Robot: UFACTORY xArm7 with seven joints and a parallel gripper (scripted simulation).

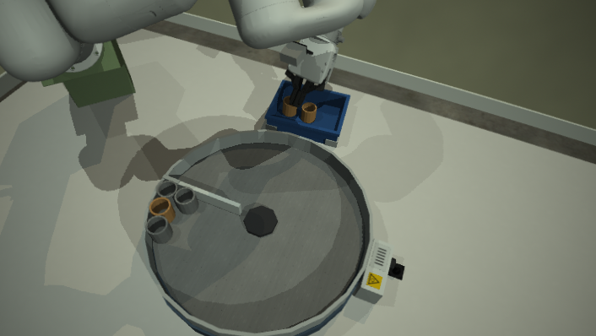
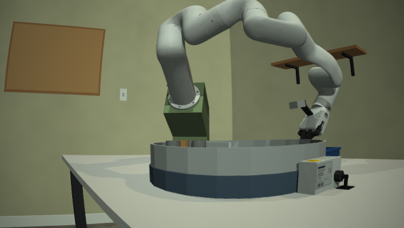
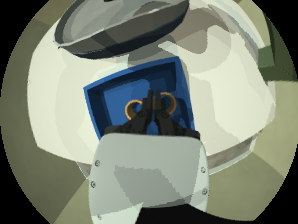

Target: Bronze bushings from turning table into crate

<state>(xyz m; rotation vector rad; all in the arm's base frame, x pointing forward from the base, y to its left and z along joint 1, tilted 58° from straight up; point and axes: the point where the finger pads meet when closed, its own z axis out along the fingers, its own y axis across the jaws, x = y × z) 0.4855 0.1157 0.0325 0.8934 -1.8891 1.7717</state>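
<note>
The blue crate is 40 mm below my hand, 30 mm ahead of it and 10 mm to the right of it. Round my hand: round turning table (340 mm to the right, 80 mm behind, 10 mm below).
</note>
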